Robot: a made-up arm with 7 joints.
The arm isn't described. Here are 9 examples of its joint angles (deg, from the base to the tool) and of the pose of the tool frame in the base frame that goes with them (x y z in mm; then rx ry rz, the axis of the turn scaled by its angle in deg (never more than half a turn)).
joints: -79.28 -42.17 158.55 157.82 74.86 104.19 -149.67
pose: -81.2 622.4 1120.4 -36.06 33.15 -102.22
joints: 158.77 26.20 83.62 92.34 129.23 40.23 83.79
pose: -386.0 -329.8 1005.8 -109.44 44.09 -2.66
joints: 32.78 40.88 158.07 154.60 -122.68 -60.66 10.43
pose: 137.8 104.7 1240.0 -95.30 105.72 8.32
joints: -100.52 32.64 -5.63 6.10 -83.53 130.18 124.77
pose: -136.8 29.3 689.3 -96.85 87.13 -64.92
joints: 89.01 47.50 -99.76 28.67 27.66 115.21 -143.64
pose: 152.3 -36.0 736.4 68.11 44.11 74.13
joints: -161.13 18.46 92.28 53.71 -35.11 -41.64 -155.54
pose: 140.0 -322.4 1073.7 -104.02 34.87 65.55
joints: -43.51 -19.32 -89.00 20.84 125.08 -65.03 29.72
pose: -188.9 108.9 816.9 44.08 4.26 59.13
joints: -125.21 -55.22 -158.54 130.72 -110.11 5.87 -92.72
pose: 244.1 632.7 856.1 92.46 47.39 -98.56
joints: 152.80 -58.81 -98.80 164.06 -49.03 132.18 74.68
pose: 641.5 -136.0 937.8 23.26 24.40 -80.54
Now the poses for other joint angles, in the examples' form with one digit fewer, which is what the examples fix.
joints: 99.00 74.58 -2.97 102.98 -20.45 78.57 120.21
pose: -30 524 429 -24.9 -30.8 -16.1
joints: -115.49 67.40 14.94 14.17 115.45 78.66 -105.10
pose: 111 -4 566 100.8 -70.3 -119.2
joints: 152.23 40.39 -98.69 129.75 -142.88 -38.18 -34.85
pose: -75 382 1075 101.0 33.1 -50.2
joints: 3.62 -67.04 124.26 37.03 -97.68 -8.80 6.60
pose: -138 158 544 69.0 5.5 -124.4
